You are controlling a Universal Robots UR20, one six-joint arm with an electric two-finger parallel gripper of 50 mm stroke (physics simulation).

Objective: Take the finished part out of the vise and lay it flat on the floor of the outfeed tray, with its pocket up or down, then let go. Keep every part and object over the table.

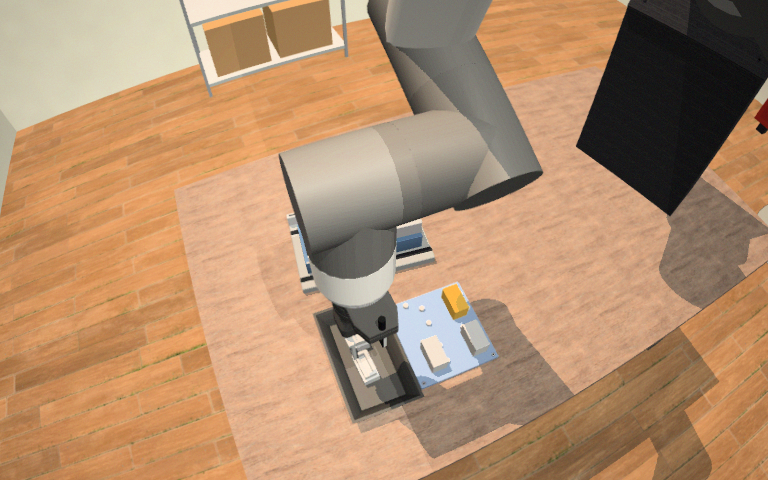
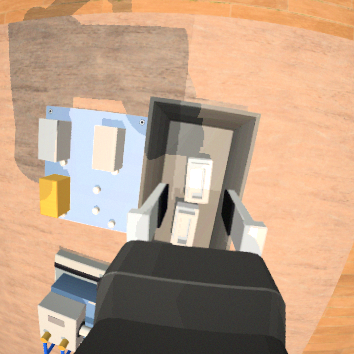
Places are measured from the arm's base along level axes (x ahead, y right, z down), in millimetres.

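Where they show: gripper, between the fingertips: (image 1: pixel 367 347) (image 2: pixel 194 199).
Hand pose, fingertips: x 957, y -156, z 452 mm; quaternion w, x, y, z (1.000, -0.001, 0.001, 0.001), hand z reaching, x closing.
Note:
Things, the pixels of their top centre, and the offset from my fingertips. "pt": a spot on its surface instead.
- outfeed tray, a spot on its surface: (image 2: pixel 245 150) pt dx +62, dy -36, dz +110 mm
- vise, centre of its top: (image 1: pixel 357 217) dx -109, dy +297, dz +48 mm
- light blue plate, centre of its top: (image 2: pixel 89 170) (image 1: pixel 441 332) dx -167, dy +18, dz +139 mm
- orange block, centre of its top: (image 2: pixel 47 198) (image 1: pixel 455 297) dx -221, dy +59, dz +104 mm
- grey block, centre of its top: (image 2: pixel 46 139) (image 1: pixel 476 334) dx -216, dy -30, dz +103 mm
- cream block, centre of its top: (image 2: pixel 103 148) (image 1: pixel 434 350) dx -126, dy -23, dz +103 mm
My gripper (image 1: pixel 369 346) (image 2: pixel 194 199) is open, with its fingers apart above the outfeed tray (image 1: pixel 342 374) (image 2: pixel 245 150). Two whitish rectangular parts lie in the grey tray. One part (image 1: pixel 366 366) (image 2: pixel 198 181) lies on the tray floor with a recessed face up, near the middle. The other part (image 1: pixel 356 341) (image 2: pixel 185 224) lies close beside it, towards the vise end, partly hidden by the gripper. Neither part is held. The vise (image 1: pixel 410 243) (image 2: pixel 76 289) is blue and light grey; the arm and the gripper body hide its jaws.
A light blue plate (image 1: pixel 408 335) (image 2: pixel 127 190) lies beside the tray, with an orange block (image 1: pixel 454 301) (image 2: pixel 54 196), a grey block (image 1: pixel 475 337) (image 2: pixel 53 140), a cream block (image 1: pixel 434 353) (image 2: pixel 108 148) and small pegs. A shelf with cartons (image 1: pixel 237 44) stands in the background.

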